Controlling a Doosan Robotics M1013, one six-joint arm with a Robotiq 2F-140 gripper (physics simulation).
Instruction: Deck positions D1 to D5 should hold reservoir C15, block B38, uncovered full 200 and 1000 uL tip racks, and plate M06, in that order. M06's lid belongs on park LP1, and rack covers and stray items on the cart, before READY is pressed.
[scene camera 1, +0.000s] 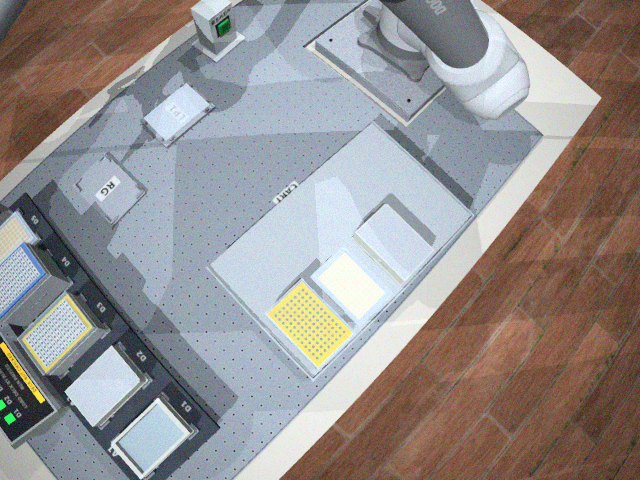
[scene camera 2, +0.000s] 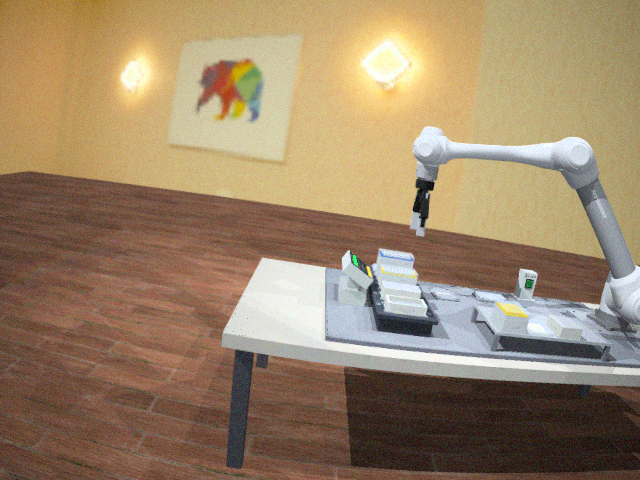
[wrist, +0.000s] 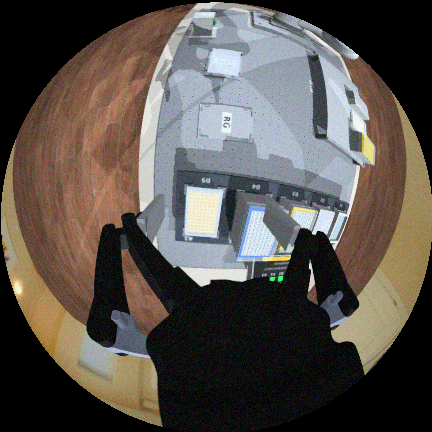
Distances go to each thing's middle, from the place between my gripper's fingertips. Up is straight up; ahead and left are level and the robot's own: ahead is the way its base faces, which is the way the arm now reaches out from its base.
Right now the RG pad (scene camera 1: 116, 205) is 160 mm behind my hand, 40 mm to the left of it and 230 mm below it. Also, from my hand: device with green screen (scene camera 1: 217, 36) 590 mm behind, 50 mm to the right, 170 mm below.
